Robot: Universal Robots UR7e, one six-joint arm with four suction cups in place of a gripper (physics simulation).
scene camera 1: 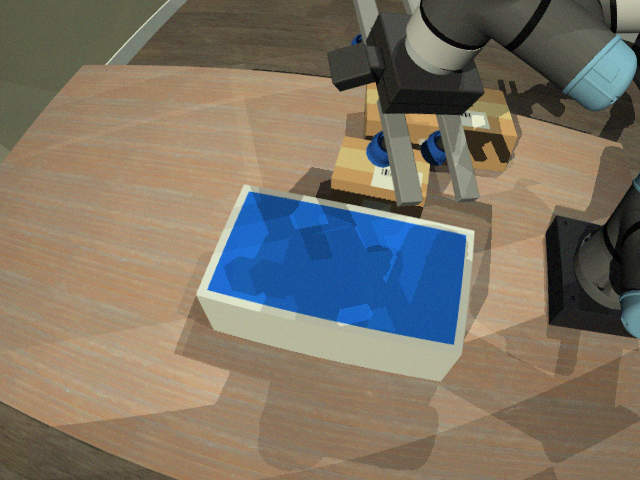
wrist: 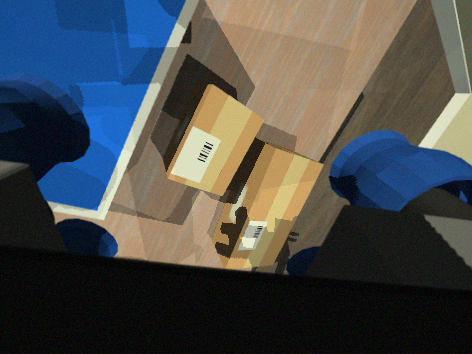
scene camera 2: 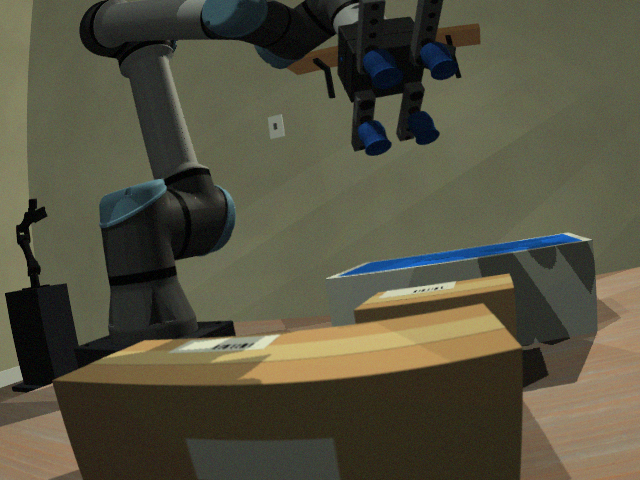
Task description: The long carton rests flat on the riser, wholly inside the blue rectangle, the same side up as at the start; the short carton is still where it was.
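Places are measured from the arm's base along level axes (x left, y back, z up), in centimetres.
Pixels of known places: hand, tool point: (wrist: 209, 210) (scene camera 2: 410, 110); arm's base, link origin: (scene camera 1: 608, 272) (scene camera 2: 153, 333).
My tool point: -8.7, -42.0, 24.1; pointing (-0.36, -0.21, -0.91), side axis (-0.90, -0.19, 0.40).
For each thing: its top centre in the pictures, then the offset to it from my tool point, as dx, dy, dz. Level surfaces: height alone.
- long carton, top centre: (scene camera 2: 275, 352) (scene camera 1: 441, 103) (wrist: 274, 217) -26.4, +12.7, -20.0
- short carton, top centre: (scene camera 2: 440, 290) (scene camera 1: 383, 164) (wrist: 218, 147) -8.0, +0.3, -20.0
- white riser, top centre: (scene camera 1: 343, 262) (scene camera 2: 468, 252) (wrist: 48, 40) +12.3, -5.7, -18.4
- blue rectangle, top centre: (scene camera 1: 343, 262) (scene camera 2: 468, 252) (wrist: 48, 40) +12.3, -5.7, -18.4
- wooden table, surface height: dz -30.4
The long carton (scene camera 1: 373, 116) (scene camera 2: 413, 392) (wrist: 280, 190) lies flat on the table, label up, partly hidden by my gripper in scene camera 1. The short carton (scene camera 1: 351, 165) (scene camera 2: 480, 286) (wrist: 225, 135) stands label up between it and the white riser (scene camera 1: 330, 341) (scene camera 2: 558, 289) (wrist: 130, 150), apart from both. The blue rectangle (scene camera 1: 336, 268) (scene camera 2: 465, 253) (wrist: 30, 30) covers the riser's top inside a pale rim; shadows fall across it. My gripper (scene camera 1: 406, 148) (scene camera 2: 404, 98) (wrist: 207, 197) is open, its four blue cups touching no carton, high above the table and tilted.
The arm's black base (scene camera 1: 563, 268) stands on the table to the right of the riser in scene camera 1. The wooden table (scene camera 1: 129, 206) ends behind the long carton. A dark pedestal (scene camera 2: 41, 330) stands at the left and a brown wall rail (scene camera 2: 465, 35) hangs behind the gripper.
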